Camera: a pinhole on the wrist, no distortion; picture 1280 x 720 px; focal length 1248.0 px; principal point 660.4 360.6 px. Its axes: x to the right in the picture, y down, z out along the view. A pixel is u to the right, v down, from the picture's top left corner.
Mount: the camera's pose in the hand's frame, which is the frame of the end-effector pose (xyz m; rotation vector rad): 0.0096 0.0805 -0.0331 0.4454 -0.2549 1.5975
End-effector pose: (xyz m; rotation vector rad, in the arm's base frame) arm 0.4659 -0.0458 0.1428 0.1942 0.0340 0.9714
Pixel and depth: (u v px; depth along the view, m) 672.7 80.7 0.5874
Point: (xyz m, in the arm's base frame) 0.7682 -0.0237 0.6017
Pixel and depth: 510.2 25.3 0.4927
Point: 0.7647 -0.0250 0.4868
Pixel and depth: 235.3 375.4 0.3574
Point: 0.6721 -0.1349 0.3446
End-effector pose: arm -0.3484 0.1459 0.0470 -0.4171 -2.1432 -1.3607
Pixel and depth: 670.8 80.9 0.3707
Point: -0.5800 0.3741 -0.0124
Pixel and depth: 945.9 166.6 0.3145
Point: -0.4963 0.3965 0.0273
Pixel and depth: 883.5 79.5 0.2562
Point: -0.4782 0.3392 0.0509
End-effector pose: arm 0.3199 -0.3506 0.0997 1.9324 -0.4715 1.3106
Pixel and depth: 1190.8 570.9 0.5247
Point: 0.6227 -0.7915 -0.0065
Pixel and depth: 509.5 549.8 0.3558
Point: 0.5686 -0.4793 0.0051
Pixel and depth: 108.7 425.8 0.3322
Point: 0.5922 -0.3706 0.0222
